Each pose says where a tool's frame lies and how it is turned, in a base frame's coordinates. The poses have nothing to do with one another.
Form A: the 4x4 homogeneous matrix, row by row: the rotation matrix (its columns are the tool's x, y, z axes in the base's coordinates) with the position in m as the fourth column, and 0 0 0 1 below. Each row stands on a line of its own.
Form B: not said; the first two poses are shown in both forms.
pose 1, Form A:
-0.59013, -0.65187, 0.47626, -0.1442
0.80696, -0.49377, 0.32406, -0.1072
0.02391, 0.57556, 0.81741, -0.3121
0, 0, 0, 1
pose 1, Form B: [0.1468, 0.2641, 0.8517, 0.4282, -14.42, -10.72, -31.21]
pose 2, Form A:
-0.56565, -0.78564, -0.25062, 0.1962
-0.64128, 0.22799, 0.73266, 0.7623
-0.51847, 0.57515, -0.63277, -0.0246
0, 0, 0, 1
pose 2, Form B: [-0.4580, 0.7788, 0.4198, 0.0860, 19.62, 76.23, -2.46]
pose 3, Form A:
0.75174, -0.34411, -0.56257, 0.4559
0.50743, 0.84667, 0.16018, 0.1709
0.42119, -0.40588, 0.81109, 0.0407
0, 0, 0, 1
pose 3, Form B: [-0.1533, -0.2664, 0.2306, 0.9232, 45.59, 17.09, 4.07]
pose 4, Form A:
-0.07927, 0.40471, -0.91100, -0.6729
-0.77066, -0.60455, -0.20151, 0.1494
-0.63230, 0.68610, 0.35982, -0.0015
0, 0, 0, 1
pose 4, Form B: [0.5398, -0.1695, -0.7148, 0.4111, -67.29, 14.94, -0.15]
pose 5, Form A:
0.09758, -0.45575, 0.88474, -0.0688
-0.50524, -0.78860, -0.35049, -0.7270
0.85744, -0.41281, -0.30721, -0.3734
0, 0, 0, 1
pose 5, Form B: [-0.7405, 0.3244, -0.5882, 0.0210, -6.88, -72.70, -37.34]
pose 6, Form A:
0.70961, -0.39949, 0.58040, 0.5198
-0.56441, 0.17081, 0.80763, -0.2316
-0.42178, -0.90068, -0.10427, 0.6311
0, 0, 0, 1
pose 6, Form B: [-0.6409, 0.3760, -0.0619, 0.6664, 51.98, -23.16, 63.11]
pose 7, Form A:
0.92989, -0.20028, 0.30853, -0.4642
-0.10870, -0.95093, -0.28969, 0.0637
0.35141, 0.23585, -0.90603, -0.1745
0, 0, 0, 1
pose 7, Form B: [0.9730, -0.0794, 0.1696, 0.1350, -46.42, 6.37, -17.45]
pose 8, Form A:
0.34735, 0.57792, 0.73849, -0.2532
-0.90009, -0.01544, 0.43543, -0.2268
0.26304, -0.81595, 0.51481, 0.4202
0, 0, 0, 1
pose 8, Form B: [-0.4604, 0.1749, -0.5438, 0.6795, -25.32, -22.68, 42.02]
